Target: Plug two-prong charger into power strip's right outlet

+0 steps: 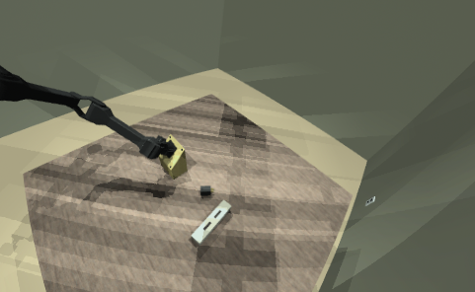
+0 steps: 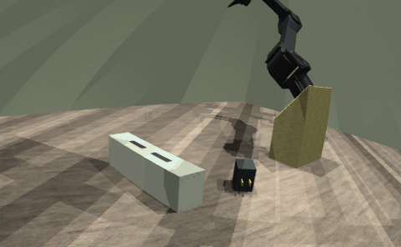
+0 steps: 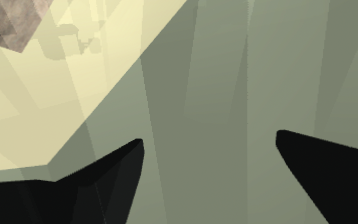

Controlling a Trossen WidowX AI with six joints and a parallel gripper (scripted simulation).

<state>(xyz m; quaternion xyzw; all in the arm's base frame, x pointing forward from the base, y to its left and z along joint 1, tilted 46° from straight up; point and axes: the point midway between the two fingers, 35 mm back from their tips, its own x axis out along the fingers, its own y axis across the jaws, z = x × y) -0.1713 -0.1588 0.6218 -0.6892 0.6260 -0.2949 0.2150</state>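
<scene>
Now: gripper tip 64 cm to the right of the two-prong charger, 43 cm above it and 39 cm short of it.
</scene>
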